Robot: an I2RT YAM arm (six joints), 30 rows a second.
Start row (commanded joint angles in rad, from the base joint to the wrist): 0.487, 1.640, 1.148, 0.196, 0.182, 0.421
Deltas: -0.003, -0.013, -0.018, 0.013, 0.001, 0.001; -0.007, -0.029, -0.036, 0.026, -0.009, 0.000; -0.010, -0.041, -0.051, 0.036, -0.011, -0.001; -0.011, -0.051, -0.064, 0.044, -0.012, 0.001; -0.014, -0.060, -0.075, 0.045, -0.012, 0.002; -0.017, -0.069, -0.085, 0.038, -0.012, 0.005; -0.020, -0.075, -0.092, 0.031, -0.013, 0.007; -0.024, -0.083, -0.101, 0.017, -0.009, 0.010; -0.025, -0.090, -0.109, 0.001, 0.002, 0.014; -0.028, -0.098, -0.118, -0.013, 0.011, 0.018; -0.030, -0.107, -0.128, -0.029, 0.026, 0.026
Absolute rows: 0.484, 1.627, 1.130, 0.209, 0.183, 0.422; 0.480, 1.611, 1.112, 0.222, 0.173, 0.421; 0.477, 1.599, 1.097, 0.232, 0.171, 0.420; 0.476, 1.589, 1.084, 0.240, 0.170, 0.422; 0.473, 1.580, 1.073, 0.241, 0.170, 0.423; 0.470, 1.571, 1.063, 0.234, 0.170, 0.426; 0.467, 1.565, 1.056, 0.227, 0.169, 0.428; 0.463, 1.557, 1.047, 0.213, 0.173, 0.431; 0.462, 1.550, 1.039, 0.197, 0.184, 0.435; 0.459, 1.542, 1.030, 0.183, 0.193, 0.439; 0.457, 1.533, 1.020, 0.167, 0.208, 0.447
